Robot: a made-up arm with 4 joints.
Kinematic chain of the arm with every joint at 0, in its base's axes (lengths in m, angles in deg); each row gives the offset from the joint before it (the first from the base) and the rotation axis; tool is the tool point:
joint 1: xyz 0 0 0.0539 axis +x
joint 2: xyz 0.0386 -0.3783 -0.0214 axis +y
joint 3: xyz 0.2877 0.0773 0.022 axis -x
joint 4: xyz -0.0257 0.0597 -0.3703 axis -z
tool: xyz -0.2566 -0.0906 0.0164
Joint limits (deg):
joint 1: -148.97..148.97
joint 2: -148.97..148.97
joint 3: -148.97..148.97
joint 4: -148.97..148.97
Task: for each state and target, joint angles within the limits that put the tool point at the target. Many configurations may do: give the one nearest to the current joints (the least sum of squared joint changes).
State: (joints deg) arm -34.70 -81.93 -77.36 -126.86
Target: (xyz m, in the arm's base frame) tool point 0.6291 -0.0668 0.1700
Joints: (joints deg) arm -40.72 -35.23 -33.67 -142.21
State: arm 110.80 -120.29 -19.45 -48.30
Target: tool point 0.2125 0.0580 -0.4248
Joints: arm 139.46 -134.99 -18.30 -39.79
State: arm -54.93 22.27 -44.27 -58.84
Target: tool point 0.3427 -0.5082 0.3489
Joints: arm -72.01 1.06 -11.01 -80.91
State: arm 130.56 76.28 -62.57 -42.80
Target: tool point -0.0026 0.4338 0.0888
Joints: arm 109.21 37.78 -58.19 -60.03
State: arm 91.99 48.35 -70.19 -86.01
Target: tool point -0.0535 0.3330 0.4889
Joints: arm 148.97 69.64 -59.56 -116.72
